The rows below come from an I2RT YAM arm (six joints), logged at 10 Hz.
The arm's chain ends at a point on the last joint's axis. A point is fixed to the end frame.
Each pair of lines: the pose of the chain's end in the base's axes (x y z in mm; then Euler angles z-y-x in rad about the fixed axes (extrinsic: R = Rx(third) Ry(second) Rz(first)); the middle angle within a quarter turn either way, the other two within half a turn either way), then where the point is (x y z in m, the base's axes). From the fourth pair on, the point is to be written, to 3 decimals.
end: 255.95 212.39 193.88 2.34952 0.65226 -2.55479
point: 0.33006 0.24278 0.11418
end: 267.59 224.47 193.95 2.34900 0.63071 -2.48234
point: 0.33990 0.26152 0.11542
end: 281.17 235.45 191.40 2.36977 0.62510 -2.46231
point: 0.35268 0.27433 0.11303
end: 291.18 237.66 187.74 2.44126 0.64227 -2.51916
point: 0.363 0.271 0.107
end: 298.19 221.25 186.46 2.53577 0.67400 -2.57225
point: 0.371 0.250 0.105
